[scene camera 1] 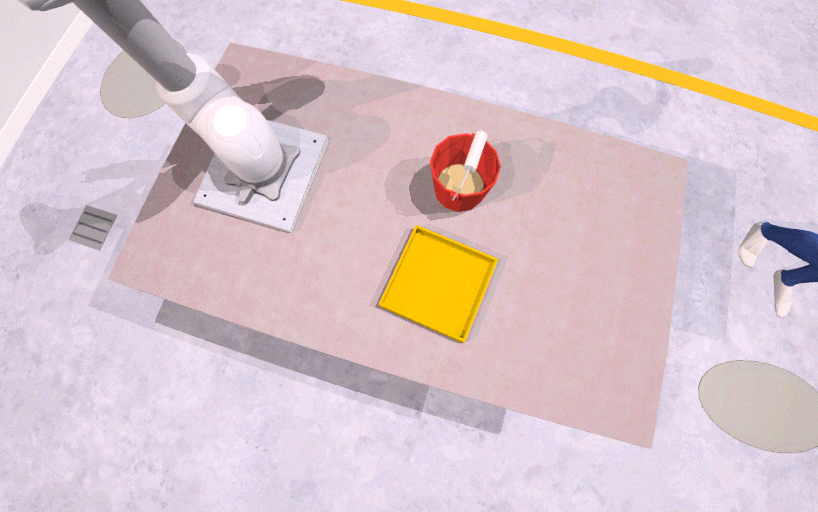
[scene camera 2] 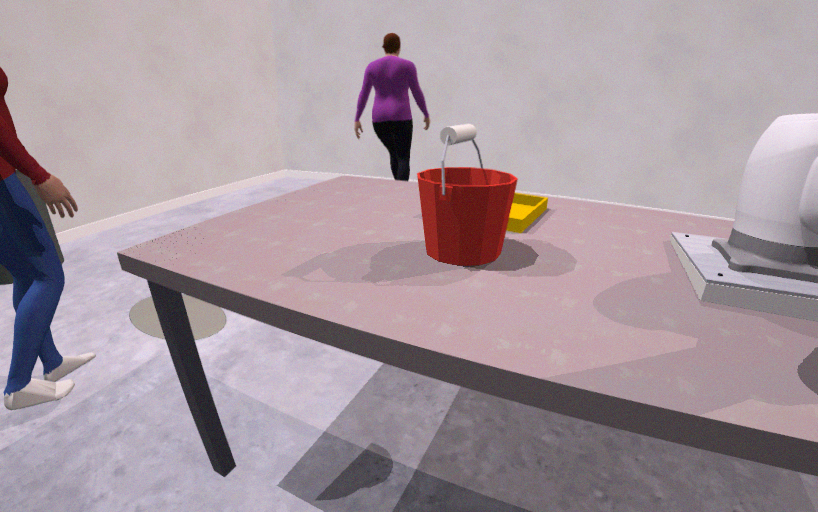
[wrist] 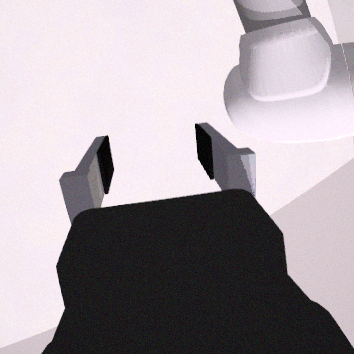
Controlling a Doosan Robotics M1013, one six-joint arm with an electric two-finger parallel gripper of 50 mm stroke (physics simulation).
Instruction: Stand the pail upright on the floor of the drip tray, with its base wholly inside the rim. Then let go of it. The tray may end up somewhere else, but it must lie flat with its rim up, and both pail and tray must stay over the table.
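Seen in the pictures: gripper, fingertip midpoint: (wrist: 153, 146); arm's base, origin of the base link: (scene camera 1: 262, 166) (scene camera 2: 768, 263).
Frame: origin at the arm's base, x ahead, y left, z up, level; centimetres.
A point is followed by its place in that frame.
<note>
The red pail (scene camera 1: 443, 181) {x 53.0, y 14.4, z -1.1 cm} (scene camera 2: 464, 220) {x 55.0, y 23.1, z 5.6 cm} stands upright on the table (scene camera 1: 573, 271) {x 97.5, y 1.9, z -3.5 cm} (scene camera 2: 338, 301) {x 67.1, y 43.8, z -3.5 cm}, with something tan showing at its bottom. Its wire handle stands up and carries a white grip (scene camera 1: 476, 150) {x 60.0, y 14.4, z 21.2 cm} (scene camera 2: 458, 133) {x 58.2, y 19.4, z 20.1 cm}. The yellow drip tray (scene camera 1: 437, 283) {x 61.5, y -15.2, z -3.1 cm} (scene camera 2: 529, 208) {x 52.8, y -23.3, z -3.1 cm} lies flat with its rim up, beside the pail and apart from it. In the second scene view the pail hides part of the tray. My gripper (wrist: 153, 146) {x -8.1, y 28.3, z 75.4 cm} is open and empty in the wrist view, with pale wall behind it. It does not show in either scene view.
The arm's base plate (scene camera 1: 301, 199) {x 15.6, y -5.7, z -0.8 cm} (scene camera 2: 748, 295) {x 7.4, y 15.8, z -1.1 cm} is fixed to the table, left of the pail in the first scene view. Part of the arm (wrist: 285, 75) {x -14.7, y 5.7, z 74.0 cm} shows at the upper right of the wrist view. A person in purple (scene camera 2: 392, 90) and a person in red (scene camera 2: 18, 138) stand beyond the table's edges.
</note>
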